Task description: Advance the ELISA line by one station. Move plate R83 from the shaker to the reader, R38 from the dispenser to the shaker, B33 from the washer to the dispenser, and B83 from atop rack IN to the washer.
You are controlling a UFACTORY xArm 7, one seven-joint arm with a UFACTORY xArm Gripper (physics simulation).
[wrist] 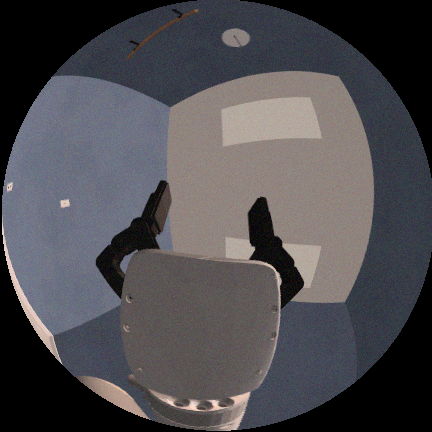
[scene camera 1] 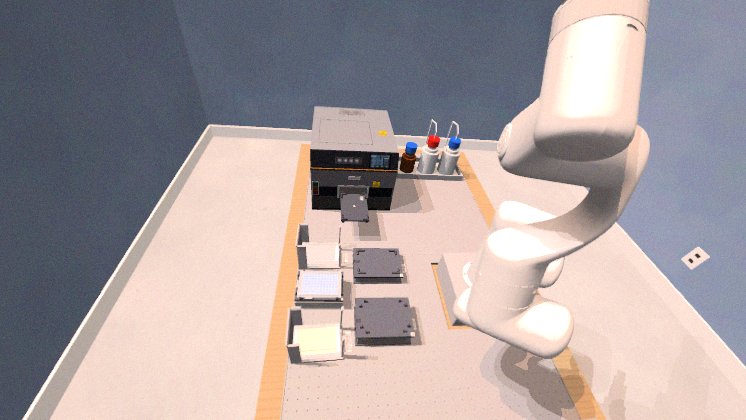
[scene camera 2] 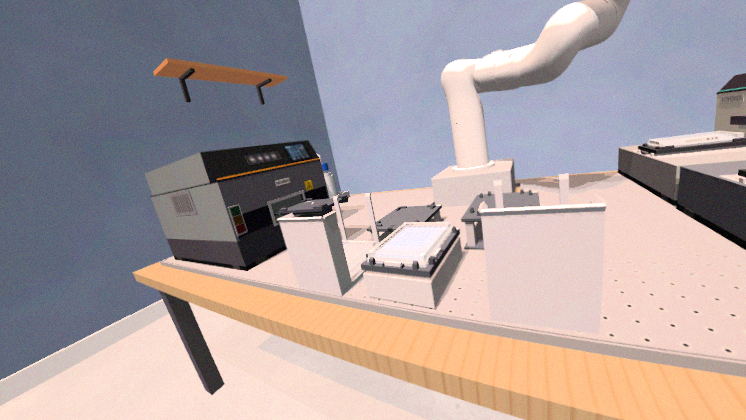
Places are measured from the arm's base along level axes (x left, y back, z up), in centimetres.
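Where they show: gripper, fingertip midpoint: [wrist: 212, 196]; arm's base, origin of the base link: [scene camera 2: 473, 168].
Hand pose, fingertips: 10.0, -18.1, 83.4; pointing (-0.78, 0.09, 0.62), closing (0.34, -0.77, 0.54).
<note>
Each offset is from my fingertips to the top centre of the thing, as dx, dy, dz. "pt": to the spot under its first point.
My gripper [wrist: 212, 196] is open and empty, pointing up at the ceiling; it is outside both scene views. A bluish-white plate {-0.6, -32.3, -85.2} [scene camera 1: 319, 284] [scene camera 2: 415, 242] sits on a dark-rimmed stand in the left row. A yellowish plate {+14.7, -29.5, -88.6} [scene camera 1: 316, 341] lies in the near walled holder. The far walled holder {-14.5, -35.7, -79.3} [scene camera 1: 302, 250] has a pale floor or plate; I cannot tell which. A boxy instrument {-60.4, -32.7, -65.1} [scene camera 1: 353, 160] [scene camera 2: 261, 193] has an empty dark tray {-32.4, -26.9, -81.8} [scene camera 1: 354, 209] sticking out. Another white plate {+37.0, +25.8, -81.7} [scene camera 2: 689, 138] rests on a grey unit at the right. No plate labels are readable.
Two dark flat stands, one farther {-14.0, -14.3, -87.4} [scene camera 1: 377, 262] [scene camera 2: 409, 215] and one nearer {+6.2, -10.7, -85.1} [scene camera 1: 383, 318] [scene camera 2: 508, 199], carry no plates. Bottles, a brown one {pt -72.7, -6.7, -84.3} [scene camera 1: 408, 160] and two white, stand right of the instrument. A wall shelf [scene camera 2: 219, 73] hangs above it. My arm's base [scene camera 2: 472, 182] stands on the table.
</note>
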